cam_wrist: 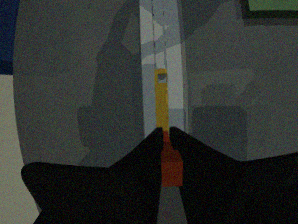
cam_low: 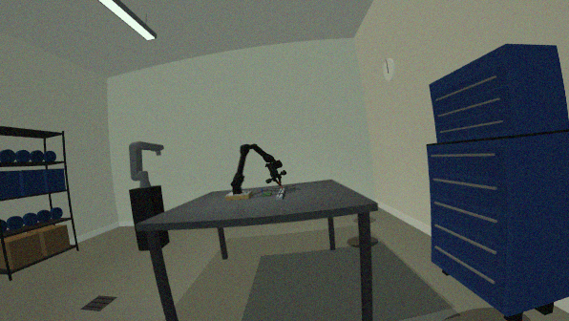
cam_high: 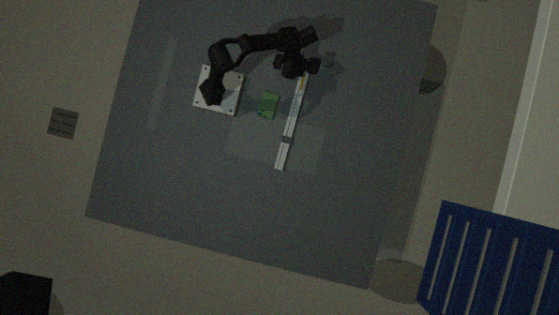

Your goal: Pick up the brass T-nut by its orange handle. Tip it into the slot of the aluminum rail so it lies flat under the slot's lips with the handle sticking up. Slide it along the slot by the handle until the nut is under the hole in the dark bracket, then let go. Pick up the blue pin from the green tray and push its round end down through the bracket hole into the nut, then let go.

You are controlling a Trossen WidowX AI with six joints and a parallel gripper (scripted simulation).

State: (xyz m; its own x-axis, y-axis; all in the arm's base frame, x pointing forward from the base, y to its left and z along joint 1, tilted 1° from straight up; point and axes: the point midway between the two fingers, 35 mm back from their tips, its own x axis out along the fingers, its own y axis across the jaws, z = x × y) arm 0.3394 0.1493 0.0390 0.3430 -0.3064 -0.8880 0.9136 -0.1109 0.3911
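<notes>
The brass T-nut is 2 cm to the right of my gripper tip. Also, from my gripper tip: blue pin (18 cm to the right, 15 cm behind, 2 cm below); green tray (16 cm to the right, 14 cm behind, 4 cm below).
</notes>
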